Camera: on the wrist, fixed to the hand. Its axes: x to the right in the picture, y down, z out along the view.
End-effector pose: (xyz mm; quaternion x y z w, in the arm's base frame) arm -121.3 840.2 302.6 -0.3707 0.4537 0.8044 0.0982
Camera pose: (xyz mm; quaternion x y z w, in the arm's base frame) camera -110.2 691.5 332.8 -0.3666 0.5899 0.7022 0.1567
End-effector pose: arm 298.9 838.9 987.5 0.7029 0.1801 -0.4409 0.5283
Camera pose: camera 418.6 906.1 1053.0 0.7941 0.1134 -0.4533 0.3886
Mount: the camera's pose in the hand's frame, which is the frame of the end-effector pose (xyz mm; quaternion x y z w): -2.0 99.0 -115.5 0.1780 0.0214 -0.0048 0.9838
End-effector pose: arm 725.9 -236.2 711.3 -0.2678 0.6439 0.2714 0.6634
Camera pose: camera 574.2 -247.4 709.6 -0.1543 0.6947 0.1435 0.6878
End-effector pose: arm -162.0 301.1 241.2 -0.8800 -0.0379 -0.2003 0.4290
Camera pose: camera -177.2 150.1 230.9 -0.7849 -0.0680 -0.2112 0.5785
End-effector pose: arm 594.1 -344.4 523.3 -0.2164 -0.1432 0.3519 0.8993
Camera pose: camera 583.5 -313.9 374.6 -0.0597 -0.0600 0.3628 0.9280
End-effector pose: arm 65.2 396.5 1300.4 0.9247 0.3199 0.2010 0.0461
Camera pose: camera 74.2 312.0 1426.6 -0.9121 -0.3559 -0.1604 0.1251
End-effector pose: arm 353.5 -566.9 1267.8 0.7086 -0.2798 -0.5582 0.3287
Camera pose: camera 462.7 -609.8 1364.6 0.7689 -0.3642 -0.4858 0.2005
